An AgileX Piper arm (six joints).
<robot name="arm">
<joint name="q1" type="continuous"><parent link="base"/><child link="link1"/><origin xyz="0 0 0.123"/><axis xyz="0 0 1"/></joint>
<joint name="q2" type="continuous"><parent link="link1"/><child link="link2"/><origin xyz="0 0 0"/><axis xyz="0 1 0"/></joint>
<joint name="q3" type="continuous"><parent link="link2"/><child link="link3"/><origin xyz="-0.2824 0 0.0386"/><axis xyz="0 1 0"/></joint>
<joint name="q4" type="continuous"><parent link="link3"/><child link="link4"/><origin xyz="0.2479 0 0.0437"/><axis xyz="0.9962 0 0.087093"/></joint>
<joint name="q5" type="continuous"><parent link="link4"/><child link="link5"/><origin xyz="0 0 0"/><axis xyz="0 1 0"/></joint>
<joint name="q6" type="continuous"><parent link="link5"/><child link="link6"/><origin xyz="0.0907 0 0.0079"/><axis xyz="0.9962 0 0.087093"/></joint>
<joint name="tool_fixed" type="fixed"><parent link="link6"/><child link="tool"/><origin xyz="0 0 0" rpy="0 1.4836 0"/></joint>
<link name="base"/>
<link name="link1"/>
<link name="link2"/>
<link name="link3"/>
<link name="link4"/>
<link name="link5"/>
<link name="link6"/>
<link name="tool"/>
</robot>
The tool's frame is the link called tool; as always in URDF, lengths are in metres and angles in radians. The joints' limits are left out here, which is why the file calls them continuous.
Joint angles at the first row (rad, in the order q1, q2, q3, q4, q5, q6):
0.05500 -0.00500 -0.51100 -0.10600 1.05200 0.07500
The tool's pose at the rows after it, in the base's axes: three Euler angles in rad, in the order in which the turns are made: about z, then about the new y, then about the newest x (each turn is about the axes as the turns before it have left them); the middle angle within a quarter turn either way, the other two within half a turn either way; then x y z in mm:
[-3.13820 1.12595 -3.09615 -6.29 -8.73 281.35]
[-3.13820 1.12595 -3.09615 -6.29 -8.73 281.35]
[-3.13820 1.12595 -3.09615 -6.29 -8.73 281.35]
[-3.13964 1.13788 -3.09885 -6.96 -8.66 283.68]
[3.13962 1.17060 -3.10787 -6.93 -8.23 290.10]
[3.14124 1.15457 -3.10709 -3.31 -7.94 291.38]
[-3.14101 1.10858 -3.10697 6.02 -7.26 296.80]
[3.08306 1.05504 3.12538 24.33 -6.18 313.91]
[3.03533 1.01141 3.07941 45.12 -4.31 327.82]
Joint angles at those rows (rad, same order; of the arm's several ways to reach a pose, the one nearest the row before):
0.05505 -0.00498 -0.51099 -0.10605 1.05198 0.07505
0.05505 -0.00498 -0.51099 -0.10605 1.05198 0.07505
0.05505 -0.00498 -0.51099 -0.10605 1.05198 0.07505
0.05500 -0.00502 -0.51800 -0.10500 1.04702 0.07500
0.05498 0.00200 -0.53401 -0.10098 1.02301 0.07498
0.05505 0.02498 -0.53700 -0.10005 1.01903 0.07505
0.05503 0.09200 -0.55599 -0.09803 1.01699 0.07603
0.05503 0.22299 -0.61802 -0.09802 1.00203 0.10902
0.05501 0.34501 -0.67300 -0.09001 0.97699 0.13601

